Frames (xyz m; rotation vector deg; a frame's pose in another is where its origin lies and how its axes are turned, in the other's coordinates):
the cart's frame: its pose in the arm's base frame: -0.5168 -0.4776 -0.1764 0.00 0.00 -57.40
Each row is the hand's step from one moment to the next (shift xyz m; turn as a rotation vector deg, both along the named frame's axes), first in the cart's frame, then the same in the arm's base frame.
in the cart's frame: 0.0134 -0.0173 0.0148 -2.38 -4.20 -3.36
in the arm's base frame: -0.0074 -0.0206 0.0148 -4.82 -0.26 -3.36
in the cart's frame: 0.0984 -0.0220 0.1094 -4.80 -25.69 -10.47
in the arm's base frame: 0.0345 -0.0948 0.1094 -24.23 -9.80 -10.47
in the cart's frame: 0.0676 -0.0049 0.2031 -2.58 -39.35 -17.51
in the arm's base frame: 0.0323 -0.0596 0.2031 -34.54 -19.03 -17.51
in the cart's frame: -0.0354 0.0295 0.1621 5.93 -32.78 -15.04
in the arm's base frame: 0.0058 0.0457 0.1621 -24.42 -22.66 -15.04
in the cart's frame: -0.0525 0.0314 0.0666 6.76 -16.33 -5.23
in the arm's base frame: -0.0018 0.0611 0.0666 -10.12 -14.49 -5.23
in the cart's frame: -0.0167 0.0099 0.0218 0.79 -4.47 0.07
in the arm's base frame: -0.0007 0.0194 0.0218 -3.34 -3.07 0.07
